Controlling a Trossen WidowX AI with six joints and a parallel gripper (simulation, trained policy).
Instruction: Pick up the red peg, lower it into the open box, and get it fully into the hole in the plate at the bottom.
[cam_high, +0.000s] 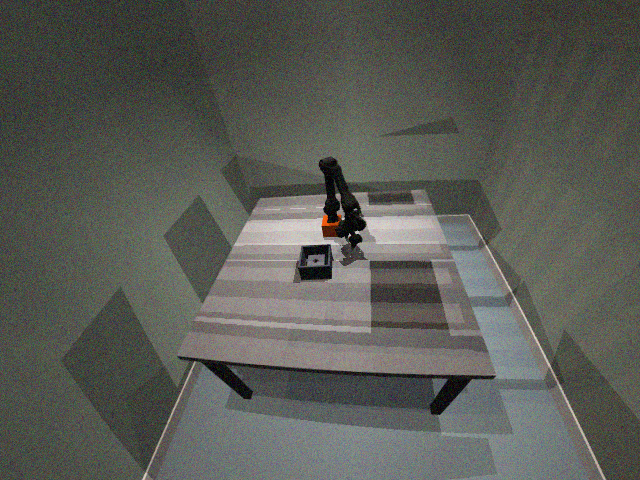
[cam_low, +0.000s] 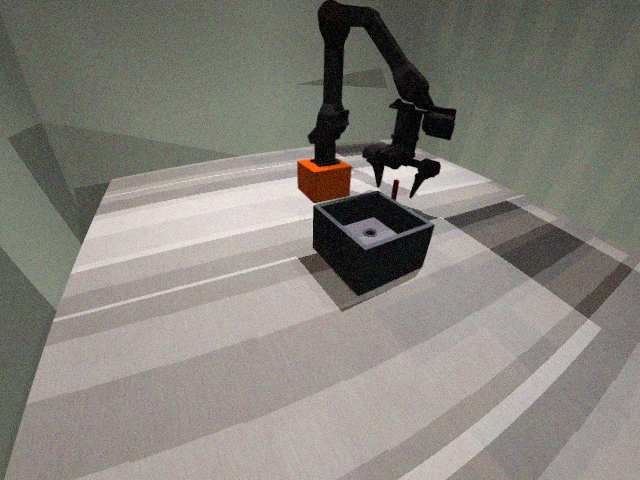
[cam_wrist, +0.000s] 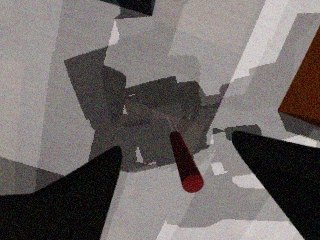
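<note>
Now: the red peg 10 mm behind my gripper tip, 10 mm to the left of it and 10 mm below it. Round my gripper tip: plate (140 mm ahead, 170 mm to the right, 10 mm below); then dark box (140 mm ahead, 170 mm to the right, 30 mm below).
</note>
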